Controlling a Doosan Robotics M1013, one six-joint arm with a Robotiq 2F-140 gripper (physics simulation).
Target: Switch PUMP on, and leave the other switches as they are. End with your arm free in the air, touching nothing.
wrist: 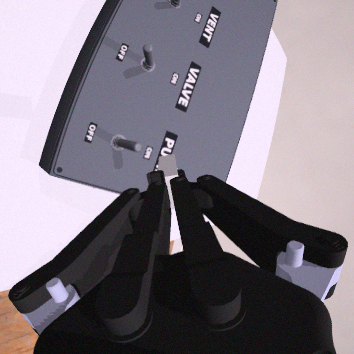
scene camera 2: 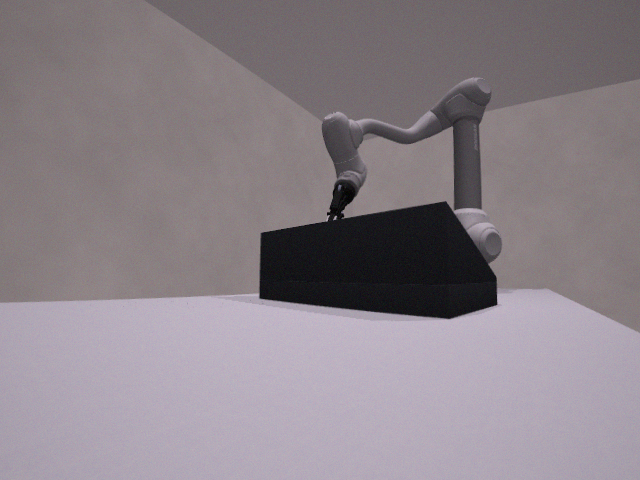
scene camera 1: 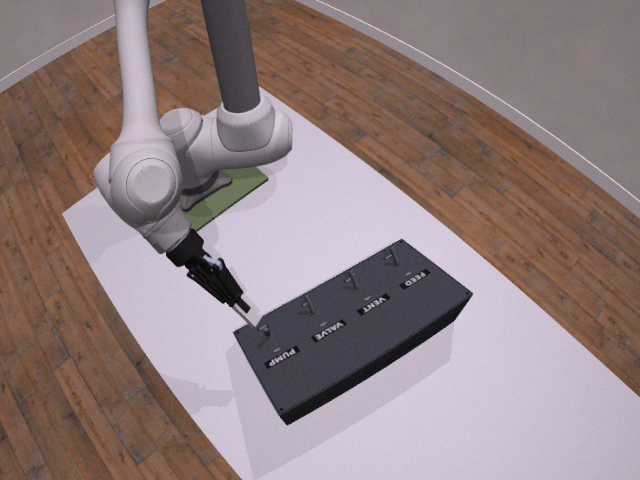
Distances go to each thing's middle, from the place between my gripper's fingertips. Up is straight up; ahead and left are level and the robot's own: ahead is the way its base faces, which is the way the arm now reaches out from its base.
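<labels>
Dark switch box (scene camera 1: 310, 358): 12 cm below my hand, 18 cm to the left of it, 9 cm ahead of it.
</labels>
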